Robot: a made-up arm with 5 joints. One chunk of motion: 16 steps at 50 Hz.
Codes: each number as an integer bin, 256 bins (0 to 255) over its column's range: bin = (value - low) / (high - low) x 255, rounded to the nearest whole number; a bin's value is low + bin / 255 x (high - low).
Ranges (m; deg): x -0.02..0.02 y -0.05..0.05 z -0.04..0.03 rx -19..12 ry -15..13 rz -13..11
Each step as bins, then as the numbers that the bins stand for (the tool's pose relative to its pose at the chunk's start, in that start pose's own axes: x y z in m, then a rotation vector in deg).
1 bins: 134 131 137 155 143 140
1 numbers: 0.0010 0.0014 -0.0024 -0.16 0.70 0.18
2 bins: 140 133 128 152 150 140
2 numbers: 0.0020 0.0022 -0.0049 -0.52 1.47 0.18
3 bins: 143 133 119 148 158 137
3 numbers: 0.0024 0.0022 -0.0073 -1.01 2.35 -0.11
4 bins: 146 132 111 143 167 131
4 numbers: 0.0029 0.0018 -0.0095 -1.62 3.34 -0.67
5 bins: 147 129 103 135 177 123
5 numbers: 0.0031 0.0006 -0.0117 -2.59 4.44 -1.42
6 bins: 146 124 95 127 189 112
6 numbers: 0.0029 -0.0014 -0.0139 -3.56 5.75 -2.46
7 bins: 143 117 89 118 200 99
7 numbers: 0.0024 -0.0041 -0.0156 -4.65 6.96 -3.68
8 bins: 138 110 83 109 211 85
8 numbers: 0.0016 -0.0069 -0.0172 -5.75 8.17 -5.00
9 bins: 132 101 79 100 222 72
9 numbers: 0.0007 -0.0104 -0.0183 -6.84 9.38 -6.22
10 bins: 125 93 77 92 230 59
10 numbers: -0.0004 -0.0135 -0.0189 -7.82 10.25 -7.45
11 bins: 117 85 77 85 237 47
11 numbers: -0.0016 -0.0167 -0.0189 -8.67 11.02 -8.58
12 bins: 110 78 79 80 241 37
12 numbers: -0.0027 -0.0194 -0.0183 -9.27 11.46 -9.52
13 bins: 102 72 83 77 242 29
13 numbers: -0.0040 -0.0218 -0.0172 -9.64 11.57 -10.27
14 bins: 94 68 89 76 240 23
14 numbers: -0.0053 -0.0233 -0.0156 -9.76 11.35 -10.84
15 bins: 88 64 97 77 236 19
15 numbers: -0.0062 -0.0249 -0.0134 -9.64 10.91 -11.21
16 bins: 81 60 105 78 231 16
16 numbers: -0.0073 -0.0265 -0.0112 -9.52 10.36 -11.49
